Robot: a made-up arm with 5 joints. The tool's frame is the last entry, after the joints.
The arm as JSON. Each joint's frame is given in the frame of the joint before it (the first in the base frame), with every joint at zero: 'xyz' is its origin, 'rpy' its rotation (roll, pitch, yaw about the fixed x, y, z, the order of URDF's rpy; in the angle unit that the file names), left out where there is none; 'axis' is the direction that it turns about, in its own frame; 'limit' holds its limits. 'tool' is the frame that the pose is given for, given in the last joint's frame.
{
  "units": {
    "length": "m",
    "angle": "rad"
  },
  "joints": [
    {
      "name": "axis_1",
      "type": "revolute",
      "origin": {
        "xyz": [
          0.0,
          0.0,
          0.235
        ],
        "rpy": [
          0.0,
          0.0,
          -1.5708
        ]
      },
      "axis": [
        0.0,
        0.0,
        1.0
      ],
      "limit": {
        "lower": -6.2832,
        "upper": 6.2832
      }
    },
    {
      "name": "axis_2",
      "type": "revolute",
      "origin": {
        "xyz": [
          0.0,
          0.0,
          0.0
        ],
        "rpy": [
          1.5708,
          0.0,
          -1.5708
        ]
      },
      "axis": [
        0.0,
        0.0,
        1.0
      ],
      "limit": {
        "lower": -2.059,
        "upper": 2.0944
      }
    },
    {
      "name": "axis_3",
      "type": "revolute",
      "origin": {
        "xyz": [
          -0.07,
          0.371,
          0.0
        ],
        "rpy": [
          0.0,
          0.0,
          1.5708
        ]
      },
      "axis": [
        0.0,
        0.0,
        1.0
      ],
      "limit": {
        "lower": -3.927,
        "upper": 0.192
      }
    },
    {
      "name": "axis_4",
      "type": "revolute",
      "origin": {
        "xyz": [
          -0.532,
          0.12,
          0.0
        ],
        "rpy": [
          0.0,
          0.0,
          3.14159
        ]
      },
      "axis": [
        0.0,
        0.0,
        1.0
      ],
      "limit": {
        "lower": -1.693,
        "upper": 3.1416
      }
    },
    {
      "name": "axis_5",
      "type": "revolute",
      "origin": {
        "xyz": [
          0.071,
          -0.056,
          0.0
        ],
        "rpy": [
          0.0,
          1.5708,
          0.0
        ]
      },
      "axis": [
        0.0,
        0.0,
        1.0
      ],
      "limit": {
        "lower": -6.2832,
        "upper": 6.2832
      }
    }
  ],
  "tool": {
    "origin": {
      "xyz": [
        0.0,
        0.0,
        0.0
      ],
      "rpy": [
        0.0,
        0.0,
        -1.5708
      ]
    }
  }
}
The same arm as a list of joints. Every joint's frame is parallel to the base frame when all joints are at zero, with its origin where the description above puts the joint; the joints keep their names.
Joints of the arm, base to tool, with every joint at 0 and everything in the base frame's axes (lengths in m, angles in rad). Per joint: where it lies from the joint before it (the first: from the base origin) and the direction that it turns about. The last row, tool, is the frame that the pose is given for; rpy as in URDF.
axis_1: axis +z offset 0 0 0.235
axis_2: axis +y offset 0 0 0
axis_3: axis +y offset 0.07 0 0.371
axis_4: axis +y offset 0.12 0 -0.532
axis_5: axis -z offset 0.056 0 -0.071
tool: offset 0 0 0 rpy 3.1416 0 0
Joint limits (rad, base to tool): -6.2832..6.2832 -2.059..2.0944 -3.927..0.192 -1.693..3.1416 -6.2832..6.2832

